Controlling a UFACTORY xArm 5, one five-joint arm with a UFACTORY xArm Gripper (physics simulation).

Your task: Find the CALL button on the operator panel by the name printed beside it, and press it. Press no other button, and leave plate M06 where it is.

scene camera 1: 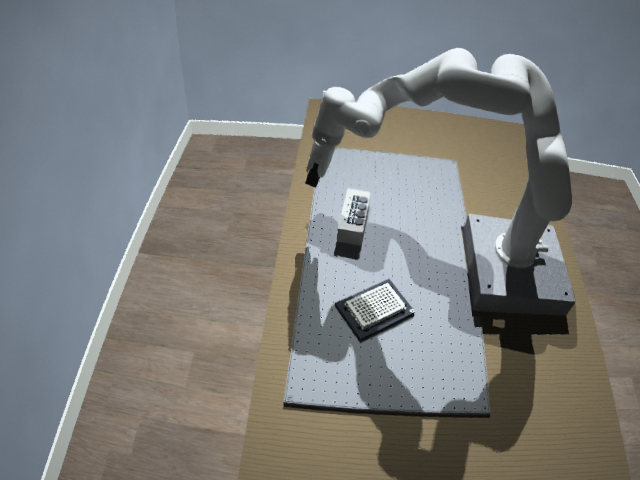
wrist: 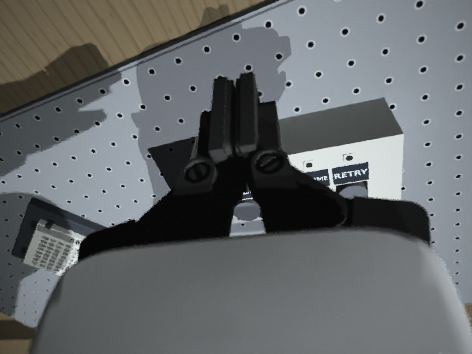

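The operator panel is a white box with a row of grey round buttons. In the wrist view the RETRY label is legible and the neighbouring label is partly covered. One grey button shows through the gap between the finger linkages, toward the row's left end; its label is mostly hidden. The name CALL cannot be read. My gripper is shut and empty, raised above the board near the panel's far-left end in the scene view. Plate M06 is white with many wells.
The plate rests in a dark holder on the perforated board. The board lies on a wooden table. The robot base plate stands at the right. Arm shadows cross the board.
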